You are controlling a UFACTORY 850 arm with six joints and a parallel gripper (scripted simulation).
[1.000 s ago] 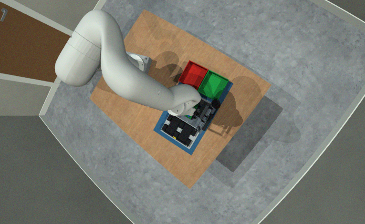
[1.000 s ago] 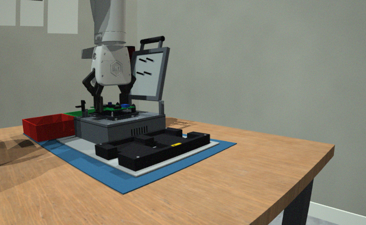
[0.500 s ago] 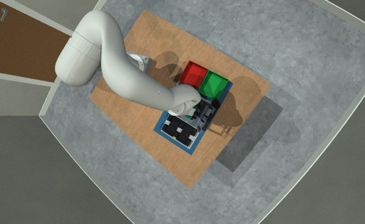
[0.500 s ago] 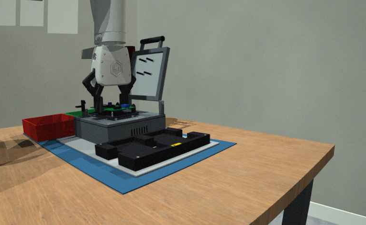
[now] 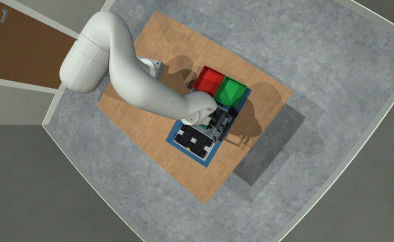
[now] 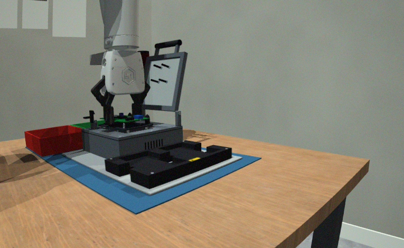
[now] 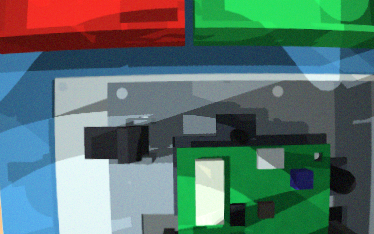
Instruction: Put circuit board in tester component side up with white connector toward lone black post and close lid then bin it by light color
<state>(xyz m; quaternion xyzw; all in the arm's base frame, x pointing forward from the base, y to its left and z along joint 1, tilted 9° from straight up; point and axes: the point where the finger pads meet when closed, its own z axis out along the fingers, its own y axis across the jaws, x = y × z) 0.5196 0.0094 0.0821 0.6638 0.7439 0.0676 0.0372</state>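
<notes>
Right now my hand is right at the green circuit board. The rest, counted from my hand: black hook: 7 cm behind, 5 cm to the left; then see-through lid: 12 cm ahead, 9 cm above, 1 cm to the left; then green bin: 20 cm to the left, 7 cm below, 2 cm ahead.
</notes>
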